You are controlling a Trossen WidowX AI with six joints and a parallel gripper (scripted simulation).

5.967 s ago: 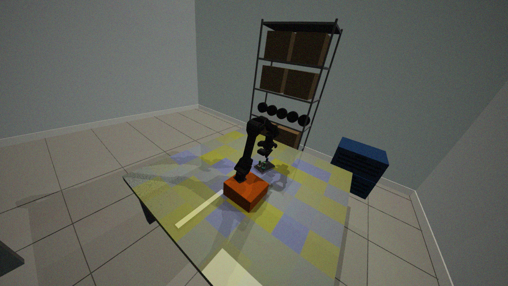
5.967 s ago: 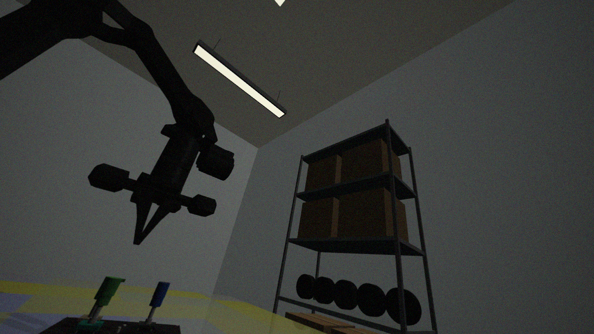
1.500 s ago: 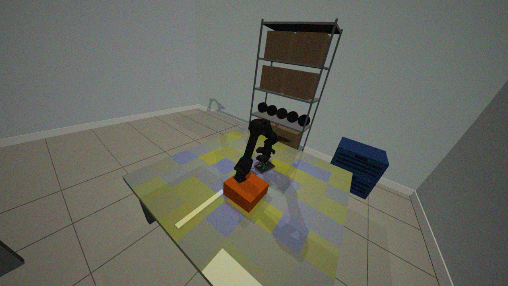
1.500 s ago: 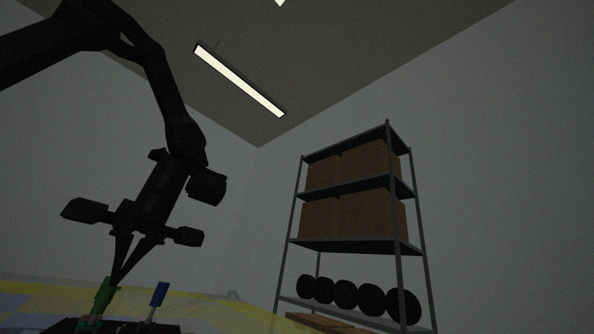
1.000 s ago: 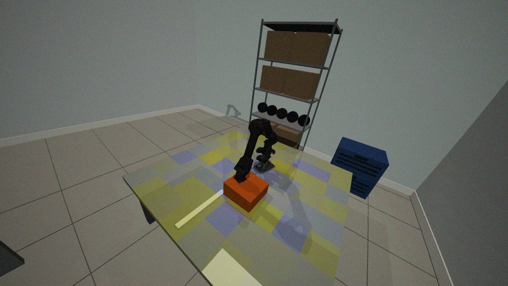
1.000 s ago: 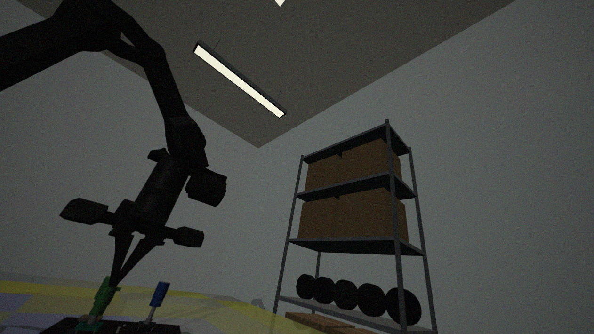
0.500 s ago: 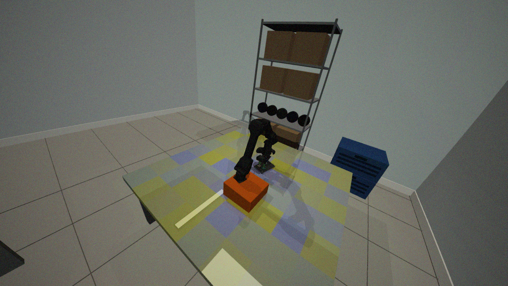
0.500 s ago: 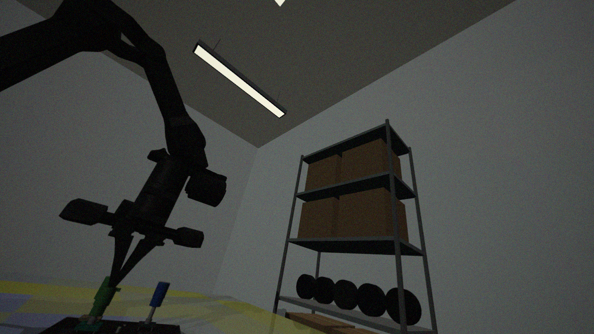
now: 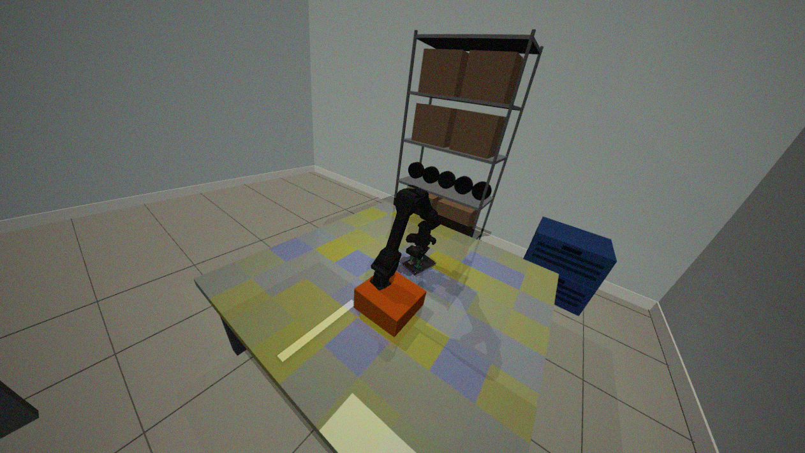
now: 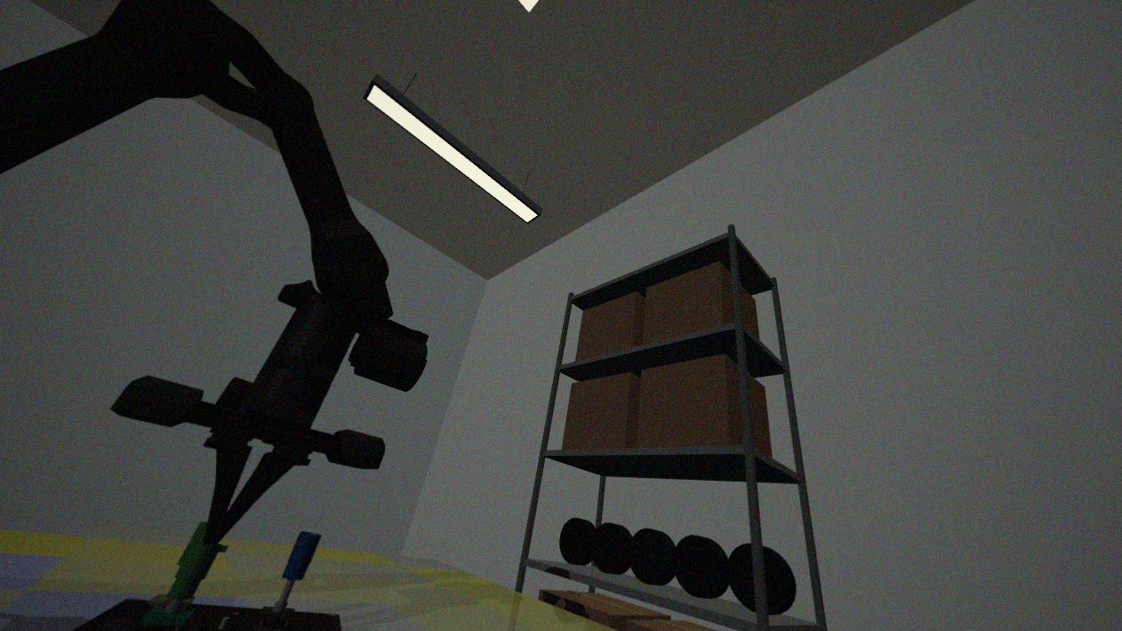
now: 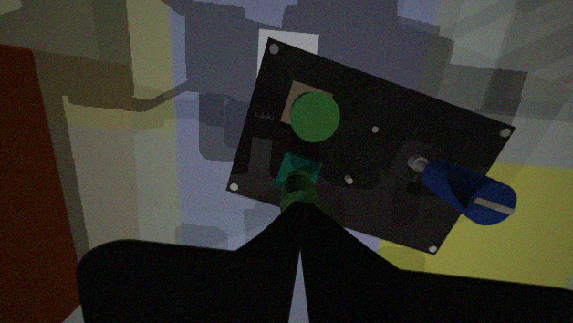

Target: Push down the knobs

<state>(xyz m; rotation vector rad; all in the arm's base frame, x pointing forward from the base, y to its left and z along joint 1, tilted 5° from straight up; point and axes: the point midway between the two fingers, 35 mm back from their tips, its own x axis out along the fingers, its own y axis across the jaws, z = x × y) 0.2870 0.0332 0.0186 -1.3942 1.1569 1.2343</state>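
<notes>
My gripper tip is 1 cm above the green knob. From my gripper tip the other things lie so: blue knob (7 cm ahead, 3 cm to the left).
</notes>
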